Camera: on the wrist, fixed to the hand. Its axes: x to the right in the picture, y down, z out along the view.
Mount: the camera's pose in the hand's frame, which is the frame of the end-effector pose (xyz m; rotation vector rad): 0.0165 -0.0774 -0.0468 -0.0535 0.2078 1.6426
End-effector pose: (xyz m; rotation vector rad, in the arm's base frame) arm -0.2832 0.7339 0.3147 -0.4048 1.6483 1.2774
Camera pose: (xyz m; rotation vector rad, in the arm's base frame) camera -0.2566 0.6673 0.2572 -0.9417 -1.7883 -2.0783
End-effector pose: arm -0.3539 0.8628 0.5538 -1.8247 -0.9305 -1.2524
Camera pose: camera -0.4364 0.8619 0.5944 -1.6272 0.7330 -0.3187
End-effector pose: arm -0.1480 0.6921 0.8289 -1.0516 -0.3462 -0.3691
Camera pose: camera -0.1638 0.6140 0.8748 -1.0241 0.7443 0.9867
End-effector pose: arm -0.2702 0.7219 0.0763 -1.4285 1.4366 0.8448
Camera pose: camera -0.1986 0.6652 0.0873 0.0268 -2.6572 -1.6391
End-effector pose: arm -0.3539 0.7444 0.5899 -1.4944 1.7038 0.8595
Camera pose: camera -0.2822 0.6875 0.5984 -0.1540 -2.6665 -1.3265
